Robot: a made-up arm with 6 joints. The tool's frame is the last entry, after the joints.
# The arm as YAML. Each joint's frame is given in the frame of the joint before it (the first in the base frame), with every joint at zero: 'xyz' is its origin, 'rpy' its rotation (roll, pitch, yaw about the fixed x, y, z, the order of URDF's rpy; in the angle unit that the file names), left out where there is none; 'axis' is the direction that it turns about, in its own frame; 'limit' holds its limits. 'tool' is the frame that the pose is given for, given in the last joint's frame.
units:
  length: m
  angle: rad
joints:
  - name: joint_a
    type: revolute
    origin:
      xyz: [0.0, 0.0, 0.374]
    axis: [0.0, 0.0, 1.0]
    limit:
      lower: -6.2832
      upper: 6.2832
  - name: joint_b
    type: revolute
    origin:
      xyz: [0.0, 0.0, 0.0]
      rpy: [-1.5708, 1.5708, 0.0]
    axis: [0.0, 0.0, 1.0]
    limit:
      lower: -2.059
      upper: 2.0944
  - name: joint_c
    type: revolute
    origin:
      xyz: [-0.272, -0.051, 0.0]
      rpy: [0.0, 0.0, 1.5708]
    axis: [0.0, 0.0, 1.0]
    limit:
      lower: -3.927
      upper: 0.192
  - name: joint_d
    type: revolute
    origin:
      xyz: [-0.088, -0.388, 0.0]
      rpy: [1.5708, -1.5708, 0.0]
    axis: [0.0, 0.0, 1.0]
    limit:
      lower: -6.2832
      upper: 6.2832
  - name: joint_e
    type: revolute
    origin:
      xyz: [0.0, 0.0, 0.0]
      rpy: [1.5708, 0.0, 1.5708]
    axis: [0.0, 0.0, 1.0]
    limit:
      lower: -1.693
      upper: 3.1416
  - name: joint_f
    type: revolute
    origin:
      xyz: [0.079, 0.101, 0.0]
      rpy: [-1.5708, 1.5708, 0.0]
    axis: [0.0, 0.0, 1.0]
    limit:
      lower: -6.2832
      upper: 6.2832
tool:
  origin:
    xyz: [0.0, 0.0, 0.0]
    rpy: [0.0, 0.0, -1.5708]
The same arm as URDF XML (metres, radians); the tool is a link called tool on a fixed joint. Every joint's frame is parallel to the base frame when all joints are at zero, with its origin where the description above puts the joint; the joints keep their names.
<robot name="arm">
<joint name="tool_fixed" type="fixed"><parent link="link6"/><child link="tool"/><origin xyz="0 0 0" rpy="-3.1416 0 0"/></joint>
<joint name="joint_f" type="revolute"><parent link="link5"/><child link="link6"/><origin xyz="0.079 0 -0.101" rpy="0 0 0"/><axis xyz="0 0 -1"/><limit lower="-6.2832" upper="6.2832"/></joint>
<joint name="joint_e" type="revolute"><parent link="link4"/><child link="link5"/><origin xyz="0 0 0" rpy="0 0 0"/><axis xyz="0 1 0"/><limit lower="-1.693" upper="3.1416"/></joint>
<joint name="joint_d" type="revolute"><parent link="link3"/><child link="link4"/><origin xyz="0.088 0 -0.388" rpy="0 0 0"/><axis xyz="0 0 -1"/><limit lower="-6.2832" upper="6.2832"/></joint>
<joint name="joint_c" type="revolute"><parent link="link2"/><child link="link3"/><origin xyz="0.051 0 0.272" rpy="0 0 0"/><axis xyz="0 1 0"/><limit lower="-3.927" upper="0.192"/></joint>
<joint name="joint_b" type="revolute"><parent link="link1"/><child link="link2"/><origin xyz="0 0 0" rpy="0 0 0"/><axis xyz="0 1 0"/><limit lower="-2.059" upper="2.0944"/></joint>
<joint name="joint_a" type="revolute"><parent link="base"/><child link="link1"/><origin xyz="0 0 0.374" rpy="0 0 0"/><axis xyz="0 0 1"/><limit lower="-6.2832" upper="6.2832"/></joint>
<link name="base"/>
<link name="link1"/>
<link name="link2"/>
<link name="link3"/>
<link name="link4"/>
<link name="link5"/>
<link name="link6"/>
<link name="tool"/>
</robot>

